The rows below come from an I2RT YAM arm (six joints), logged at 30 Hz.
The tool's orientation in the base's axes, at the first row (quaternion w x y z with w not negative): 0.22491 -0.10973 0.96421 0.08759
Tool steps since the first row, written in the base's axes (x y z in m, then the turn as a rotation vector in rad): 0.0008 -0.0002 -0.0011 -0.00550 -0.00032 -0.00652; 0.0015 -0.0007 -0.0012 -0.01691 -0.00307 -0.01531; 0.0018 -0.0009 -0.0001 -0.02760 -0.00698 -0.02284; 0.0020 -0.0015 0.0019 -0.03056 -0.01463 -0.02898; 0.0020 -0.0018 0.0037 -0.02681 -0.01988 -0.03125; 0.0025 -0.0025 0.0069 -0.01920 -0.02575 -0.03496; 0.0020 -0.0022 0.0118 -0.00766 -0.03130 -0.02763; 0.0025 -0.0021 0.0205 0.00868 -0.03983 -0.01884; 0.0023 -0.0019 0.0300 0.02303 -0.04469 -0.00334; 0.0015 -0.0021 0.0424 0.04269 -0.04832 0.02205; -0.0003 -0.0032 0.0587 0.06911 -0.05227 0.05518
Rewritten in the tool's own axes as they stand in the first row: -0.0002 -0.0005 0.0013 0.00782 0.00029 0.00341; -0.0006 -0.0012 0.0015 0.02226 -0.00053 0.00585; -0.0014 -0.0013 0.0006 0.03569 -0.00251 0.00722; -0.0024 -0.0017 -0.0012 0.04238 -0.00985 0.00974; -0.0031 -0.0018 -0.0028 0.04103 -0.01610 0.01216; -0.0049 -0.0022 -0.0056 0.03706 -0.02410 0.01731; -0.0067 -0.0012 -0.0101 0.02461 -0.03145 0.01440; -0.0111 -0.0002 -0.0175 0.00780 -0.04269 0.01155; -0.0153 0.0012 -0.0260 -0.01094 -0.04911 0.00274; -0.0202 0.0027 -0.0373 -0.03901 -0.05449 -0.01233; -0.0258 0.0040 -0.0527 -0.07645 -0.06096 -0.03151
